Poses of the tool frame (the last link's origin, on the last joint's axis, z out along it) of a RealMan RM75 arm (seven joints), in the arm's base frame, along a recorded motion.
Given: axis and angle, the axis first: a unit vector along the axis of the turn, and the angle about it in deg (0 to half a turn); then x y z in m.
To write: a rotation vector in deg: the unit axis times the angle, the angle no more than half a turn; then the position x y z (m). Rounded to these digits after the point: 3 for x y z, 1 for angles.
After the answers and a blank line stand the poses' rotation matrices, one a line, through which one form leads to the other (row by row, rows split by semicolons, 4 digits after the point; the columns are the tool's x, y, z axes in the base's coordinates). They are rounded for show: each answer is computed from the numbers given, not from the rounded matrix.
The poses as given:
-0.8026, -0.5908, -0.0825, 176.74, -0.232, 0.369, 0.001
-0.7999, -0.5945, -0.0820, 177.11, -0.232, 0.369, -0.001
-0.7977, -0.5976, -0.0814, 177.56, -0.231, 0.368, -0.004
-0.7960, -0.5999, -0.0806, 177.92, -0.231, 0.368, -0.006
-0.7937, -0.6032, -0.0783, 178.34, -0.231, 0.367, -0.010
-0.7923, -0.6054, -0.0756, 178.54, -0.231, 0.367, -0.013
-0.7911, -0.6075, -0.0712, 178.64, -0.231, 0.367, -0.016
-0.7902, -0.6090, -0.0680, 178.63, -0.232, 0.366, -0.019
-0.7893, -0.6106, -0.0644, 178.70, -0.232, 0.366, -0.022
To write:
-141.9, -104.4, -14.6, -0.232, 0.369, 0.001
-141.7, -105.3, -14.5, -0.232, 0.369, -0.001
-141.6, -106.1, -14.5, -0.231, 0.368, -0.004
-141.6, -106.7, -14.3, -0.231, 0.368, -0.006
-141.6, -107.6, -14.0, -0.231, 0.367, -0.010
-141.5, -108.1, -13.5, -0.231, 0.367, -0.013
-141.3, -108.5, -12.7, -0.231, 0.367, -0.016
-141.2, -108.8, -12.1, -0.232, 0.366, -0.019
-141.0, -109.1, -11.5, -0.232, 0.366, -0.022

0.2889 0.9523 0.0987; 0.9429 -0.3009 0.1430; 0.1659 0.0518 -0.9848
0.2801 0.9546 0.1011; 0.9463 -0.2923 0.1378; 0.1611 0.0571 -0.9853
0.2729 0.9564 0.1044; 0.9494 -0.2852 0.1312; 0.1552 0.0633 -0.9858
0.2675 0.9577 0.1065; 0.9518 -0.2798 0.1256; 0.1500 0.0678 -0.9864
0.2601 0.9596 0.1068; 0.9551 -0.2720 0.1174; 0.1417 0.0715 -0.9873
0.2556 0.9611 0.1044; 0.9573 -0.2667 0.1117; 0.1352 0.0713 -0.9882
0.2518 0.9628 0.0982; 0.9594 -0.2617 0.1053; 0.1271 0.0677 -0.9896
0.2490 0.9640 0.0929; 0.9608 -0.2580 0.1017; 0.1220 0.0639 -0.9905
0.2461 0.9653 0.0878; 0.9623 -0.2542 0.0965; 0.1155 0.0607 -0.9914

